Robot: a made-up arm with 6 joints. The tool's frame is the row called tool.
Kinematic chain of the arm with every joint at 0, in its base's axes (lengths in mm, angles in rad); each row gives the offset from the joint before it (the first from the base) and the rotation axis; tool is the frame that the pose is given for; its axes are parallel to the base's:
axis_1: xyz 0 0 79.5 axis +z
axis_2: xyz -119 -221.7 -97.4 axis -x
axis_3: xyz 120 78.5 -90.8 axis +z
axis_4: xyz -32 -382.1 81.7 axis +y
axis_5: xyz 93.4 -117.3 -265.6 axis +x
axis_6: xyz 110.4 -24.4 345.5 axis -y
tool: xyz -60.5 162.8 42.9
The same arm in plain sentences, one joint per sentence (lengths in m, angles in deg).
The arm has six revolute joints in a row. What follows holds with every joint at zero, and every direction is one of the base frame's. Joint 1 is mounted 0.0795 m along +z from the base frame's origin and turns about +z. Joint 2 is mounted 0.119 m along -x and 0.2217 m along -y and 0.0974 m along -z from joint 1 and turns about -x. Joint 3 is mounted 0.12 m along +x and 0.0785 m along +y and 0.0908 m along -z from joint 2 and turns about +z. Joint 4 is mounted 0.032 m along -x and 0.3821 m along -y and 0.0817 m along +z from joint 3 and turns about +y. Joint 5 is mounted 0.0934 m along +x and 0.1173 m along -y and 0.2656 m along -z from joint 4 and turns about +x. Joint 6 is mounted 0.1104 m along +x and 0.0244 m along -y and 0.3455 m along +z from joint 5 and turns about -y. The tool frame, which is the frame that the pose is given for, is mounted 0.0605 m along -x and 0.1628 m along +y and 0.0429 m along +z from joint 6; its axes are parallel to the base frame's.
